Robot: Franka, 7 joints.
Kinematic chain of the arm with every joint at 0, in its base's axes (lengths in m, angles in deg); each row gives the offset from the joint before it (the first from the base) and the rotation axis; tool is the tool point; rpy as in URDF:
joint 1: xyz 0 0 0.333 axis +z
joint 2: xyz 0 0 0 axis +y
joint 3: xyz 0 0 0.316 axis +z
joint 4: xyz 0.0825 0 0 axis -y
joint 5: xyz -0.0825 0 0.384 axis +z
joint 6: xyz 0 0 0 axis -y
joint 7: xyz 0.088 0 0 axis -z
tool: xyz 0 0 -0.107 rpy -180 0 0
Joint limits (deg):
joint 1: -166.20..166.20
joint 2: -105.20..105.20
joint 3: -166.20..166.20
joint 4: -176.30..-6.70
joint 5: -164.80..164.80
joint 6: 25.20..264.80
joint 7: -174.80..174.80
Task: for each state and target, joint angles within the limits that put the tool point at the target. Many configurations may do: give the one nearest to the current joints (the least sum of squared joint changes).
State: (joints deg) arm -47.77 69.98 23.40 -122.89 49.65 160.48 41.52
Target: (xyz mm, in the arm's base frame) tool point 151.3 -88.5 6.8
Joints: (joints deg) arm -54.25 40.67 18.37 -162.81 54.11 160.26 41.52
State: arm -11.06 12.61 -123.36 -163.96 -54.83 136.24 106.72
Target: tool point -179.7 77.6 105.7
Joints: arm -39.30 -12.13 -159.62 -169.91 -58.18 125.65 106.72
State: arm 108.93 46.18 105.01 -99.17 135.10 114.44 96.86
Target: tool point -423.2 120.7 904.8
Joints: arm 91.26 58.07 129.01 -94.52 132.40 105.35 96.86
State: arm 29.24 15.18 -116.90 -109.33 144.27 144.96 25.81
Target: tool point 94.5 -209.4 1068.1
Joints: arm 34.16 42.28 -156.18 -75.91 143.58 143.64 25.81
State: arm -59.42 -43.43 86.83 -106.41 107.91 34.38 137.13
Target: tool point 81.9 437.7 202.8
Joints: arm -50.50 -57.96 109.74 -129.86 97.67 33.34 137.13
